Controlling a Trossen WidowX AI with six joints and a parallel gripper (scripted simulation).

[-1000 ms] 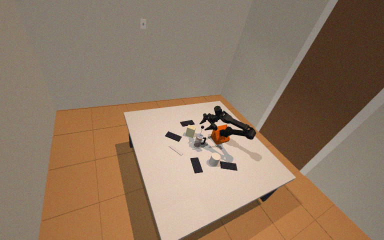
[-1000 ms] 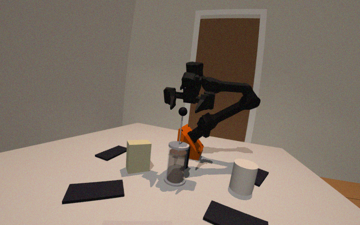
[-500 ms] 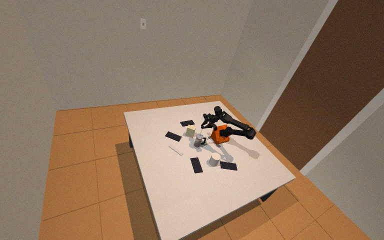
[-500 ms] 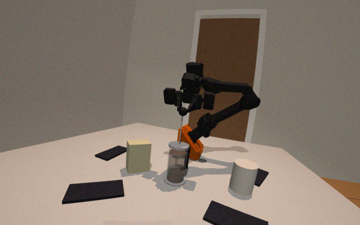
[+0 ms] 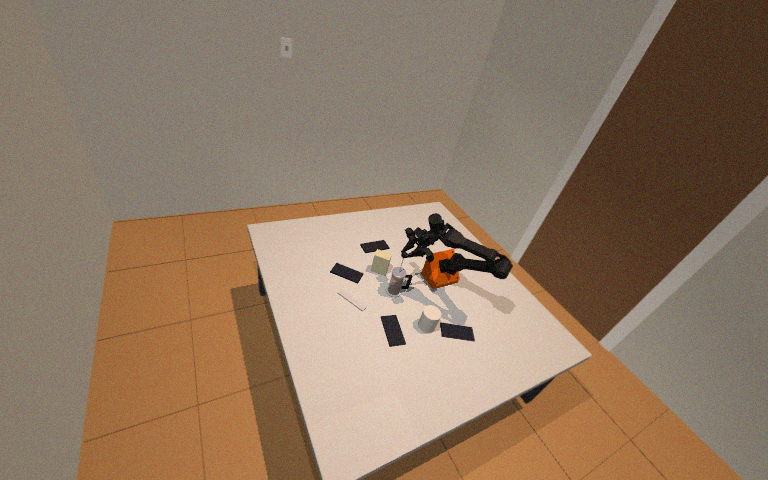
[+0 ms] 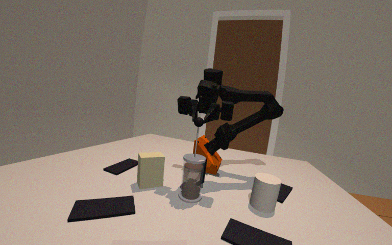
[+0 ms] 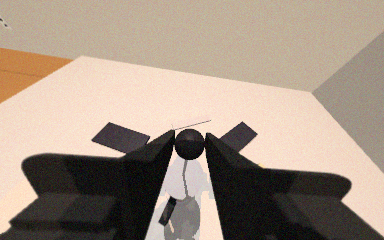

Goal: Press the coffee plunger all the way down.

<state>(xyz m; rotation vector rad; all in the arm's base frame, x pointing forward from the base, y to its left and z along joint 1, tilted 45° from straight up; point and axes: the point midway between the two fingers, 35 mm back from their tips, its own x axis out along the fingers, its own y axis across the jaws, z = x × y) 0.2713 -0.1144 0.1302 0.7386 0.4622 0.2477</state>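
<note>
My gripper tip is now 20 mm past the glass coffee press and 130 mm above it. Also, from my gripper tip: white cylinder: 60 mm behind, 230 mm to the left, 200 mm below.
</note>
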